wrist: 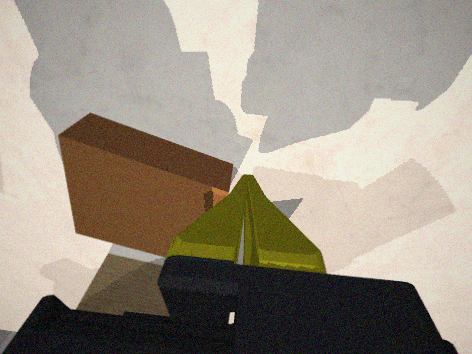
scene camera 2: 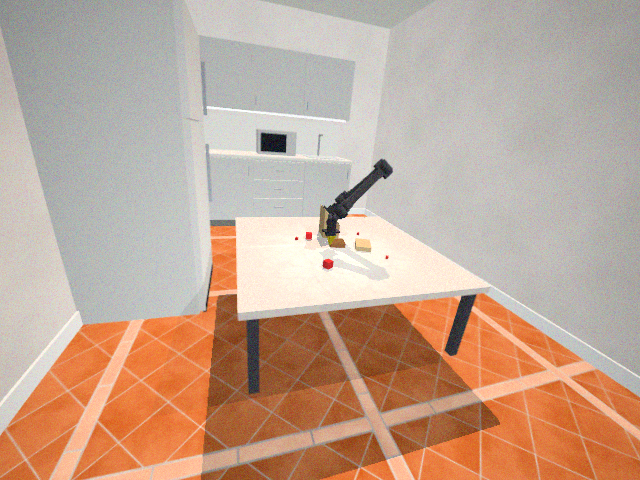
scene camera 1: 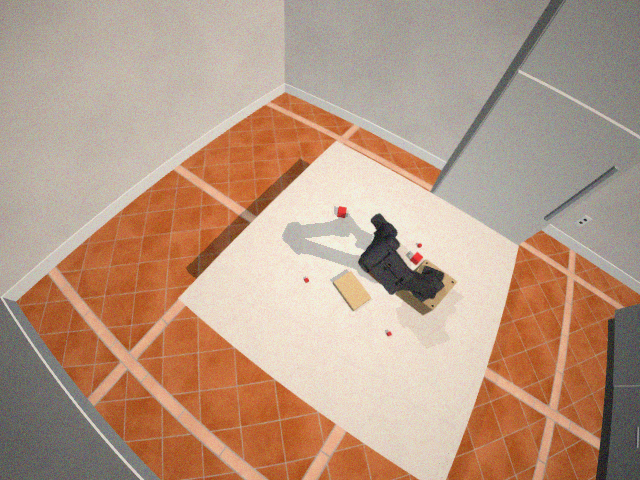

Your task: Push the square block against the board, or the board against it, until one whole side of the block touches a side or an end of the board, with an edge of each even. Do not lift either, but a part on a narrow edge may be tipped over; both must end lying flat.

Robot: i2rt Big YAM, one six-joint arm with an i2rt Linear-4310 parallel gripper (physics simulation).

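Frame: origin at the arm's base, x left, y back, z up, level; centimetres.
Seen in the pictures: gripper, between the fingertips: [wrist: 247,182] [scene camera 2: 329,244]; arm's base, origin of its link: [scene camera 2: 329,213].
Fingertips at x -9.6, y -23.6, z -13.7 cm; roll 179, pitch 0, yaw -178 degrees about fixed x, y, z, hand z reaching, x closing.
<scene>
Offsets run from my fingertips to a thing's top centre. Level surfaces: height alone.
The brown square block @[dx +7.1, dy +3.7, dz +0.8 cm] [scene camera 2: 337,242] [wrist: 130,195] seems to lie flat on the table; the arm hides it in scene camera 1. The light tan board @[dx +23.3, dy -3.4, dz +0.8 cm] [scene camera 1: 351,290] [scene camera 2: 362,244] lies flat, apart from the block, to its right in scene camera 2. My gripper [scene camera 2: 331,240] [wrist: 247,182] is shut and empty, pointing down low beside the block's right end in the wrist view. Its yellow-green fingers overlap the block's near corner there; I cannot tell whether they touch. The gripper is hidden under the arm in scene camera 1.
The arm's wooden base [scene camera 1: 424,308] stands close to the gripper. One red cube @[dx -12.7, dy -25.5, dz +1.9 cm] [scene camera 1: 341,211] [scene camera 2: 327,264] and another red cube @[dx -7.3, dy +18.7, dz +1.9 cm] [scene camera 1: 416,258] [scene camera 2: 308,235] stand on the white table @[dz -2.1 cm] [scene camera 1: 310,341] [scene camera 2: 289,289]. Small red cubes @[dx +28.6, dy -23.5, dz -0.5 cm] [scene camera 1: 306,279] @[dx +32.9, dy +19.2, dz -0.5 cm] [scene camera 1: 388,333] [scene camera 2: 386,256] lie around the board.
</scene>
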